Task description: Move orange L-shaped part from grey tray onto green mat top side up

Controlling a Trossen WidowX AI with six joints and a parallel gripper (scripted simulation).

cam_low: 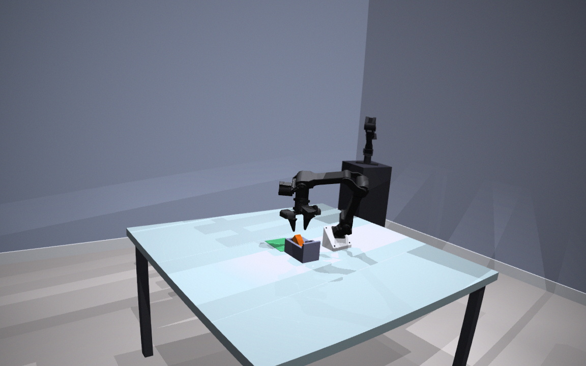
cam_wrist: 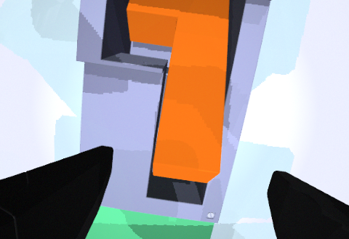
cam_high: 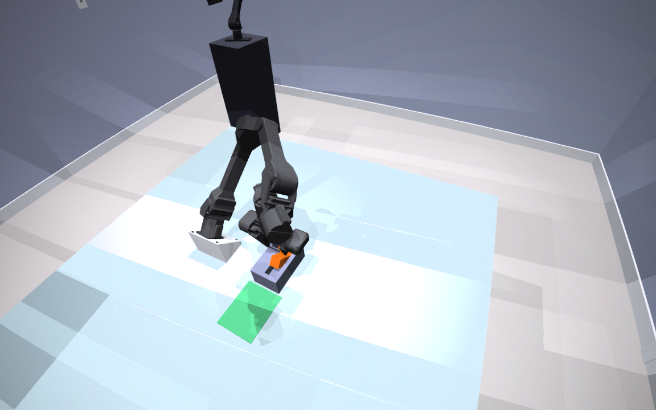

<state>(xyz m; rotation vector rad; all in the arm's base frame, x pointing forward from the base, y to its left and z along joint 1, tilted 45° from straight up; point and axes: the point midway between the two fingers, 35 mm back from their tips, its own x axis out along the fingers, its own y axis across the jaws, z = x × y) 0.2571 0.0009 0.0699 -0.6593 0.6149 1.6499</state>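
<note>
Right now the orange L-shaped part is 2 cm behind my gripper tip, 3 cm to the left of it and 8 cm below it. Round my gripper tip: green mat (15 cm to the right, 13 cm below).
</note>
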